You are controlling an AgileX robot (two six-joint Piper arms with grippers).
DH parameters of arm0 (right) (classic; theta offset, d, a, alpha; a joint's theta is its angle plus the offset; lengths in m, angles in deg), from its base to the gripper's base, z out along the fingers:
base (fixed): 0 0 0 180
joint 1: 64.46 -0.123 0 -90
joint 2: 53.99 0 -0.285 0
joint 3: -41.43 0 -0.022 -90
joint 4: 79.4 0.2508 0 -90
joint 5: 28.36 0 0.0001 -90
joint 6: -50.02 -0.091 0 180
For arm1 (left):
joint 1: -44.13 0.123 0 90
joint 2: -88.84 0 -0.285 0
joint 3: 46.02 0 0.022 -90
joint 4: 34 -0.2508 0 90
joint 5: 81.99 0 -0.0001 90
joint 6: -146.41 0.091 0 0
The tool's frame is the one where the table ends.
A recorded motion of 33 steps. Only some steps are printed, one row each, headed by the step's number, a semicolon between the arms.
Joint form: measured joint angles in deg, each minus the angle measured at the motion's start. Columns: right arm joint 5, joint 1, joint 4, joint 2, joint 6, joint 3; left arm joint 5, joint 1, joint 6, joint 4, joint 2, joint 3.
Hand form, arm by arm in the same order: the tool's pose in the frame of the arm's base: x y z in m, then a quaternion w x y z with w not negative. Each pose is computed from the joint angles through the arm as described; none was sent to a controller.
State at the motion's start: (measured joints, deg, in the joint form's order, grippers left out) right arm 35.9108 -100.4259 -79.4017 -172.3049 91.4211 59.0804; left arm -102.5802 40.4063 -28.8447 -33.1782 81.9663 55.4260
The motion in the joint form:
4: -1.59 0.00 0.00 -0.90 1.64 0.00; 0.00 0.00 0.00 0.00 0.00 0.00
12: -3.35 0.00 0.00 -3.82 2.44 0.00; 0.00 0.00 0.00 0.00 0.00 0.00
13: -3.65 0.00 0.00 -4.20 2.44 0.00; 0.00 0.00 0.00 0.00 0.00 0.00
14: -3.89 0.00 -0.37 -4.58 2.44 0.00; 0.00 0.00 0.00 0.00 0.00 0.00
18: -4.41 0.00 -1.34 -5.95 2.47 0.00; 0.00 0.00 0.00 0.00 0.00 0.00
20: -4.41 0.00 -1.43 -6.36 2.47 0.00; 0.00 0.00 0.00 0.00 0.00 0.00
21: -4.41 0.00 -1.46 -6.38 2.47 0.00; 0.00 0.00 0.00 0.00 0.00 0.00
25: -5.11 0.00 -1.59 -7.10 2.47 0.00; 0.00 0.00 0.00 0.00 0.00 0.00
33: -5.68 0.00 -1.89 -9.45 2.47 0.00; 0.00 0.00 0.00 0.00 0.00 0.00
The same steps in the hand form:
4: 0.3349 0.2430 0.2554 0.13679 -0.63013 0.76430 -0.00847; 0.0526 -0.0039 0.1738 0.60170 0.05514 0.79681 -0.00069
12: 0.3422 0.2483 0.2348 0.12672 -0.63630 0.76091 -0.00874; 0.0526 -0.0039 0.1738 0.60170 0.05514 0.79681 -0.00069
13: 0.3431 0.2490 0.2321 0.12603 -0.63636 0.76098 -0.00869; 0.0526 -0.0039 0.1738 0.60170 0.05514 0.79681 -0.00069
14: 0.3443 0.2492 0.2294 0.12461 -0.63740 0.76030 -0.01158; 0.0526 -0.0039 0.1738 0.60170 0.05514 0.79681 -0.00069
18: 0.3477 0.2500 0.2194 0.11672 -0.64075 0.75859 -0.01884; 0.0526 -0.0039 0.1738 0.60170 0.05514 0.79681 -0.00069
20: 0.3483 0.2503 0.2164 0.11313 -0.64128 0.75867 -0.01929; 0.0526 -0.0039 0.1738 0.60170 0.05514 0.79681 -0.00069
21: 0.3484 0.2503 0.2162 0.11294 -0.64138 0.75862 -0.01952; 0.0526 -0.0039 0.1738 0.60170 0.05514 0.79681 -0.00069
25: 0.3503 0.2515 0.2111 0.11270 -0.64185 0.75823 -0.02048; 0.0526 -0.0039 0.1738 0.60170 0.05514 0.79681 -0.00069
33: 0.3539 0.2536 0.1935 0.09713 -0.64400 0.75853 -0.02161; 0.0526 -0.0039 0.1738 0.60170 0.05514 0.79681 -0.00069

